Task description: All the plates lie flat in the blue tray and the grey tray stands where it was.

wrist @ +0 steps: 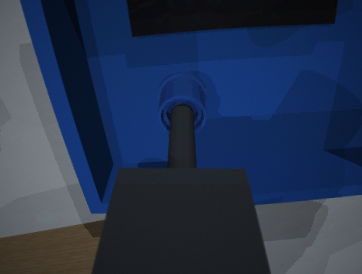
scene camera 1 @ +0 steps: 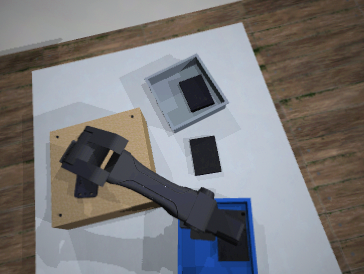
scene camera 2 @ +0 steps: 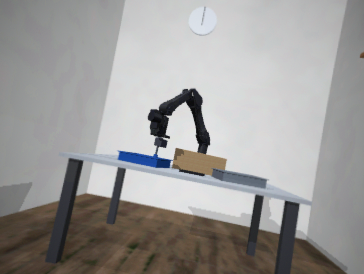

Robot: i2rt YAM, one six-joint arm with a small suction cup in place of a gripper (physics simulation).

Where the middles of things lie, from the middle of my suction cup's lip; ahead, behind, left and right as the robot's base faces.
Right now my suction cup is 2 cm short of the blue tray (scene camera 1: 188, 248), 5 cm to the left of it and 2 cm above it. Also, from my suction cup: grey tray (scene camera 1: 164, 85) (6 cm behind, 47 cm to the left, 2 cm below).
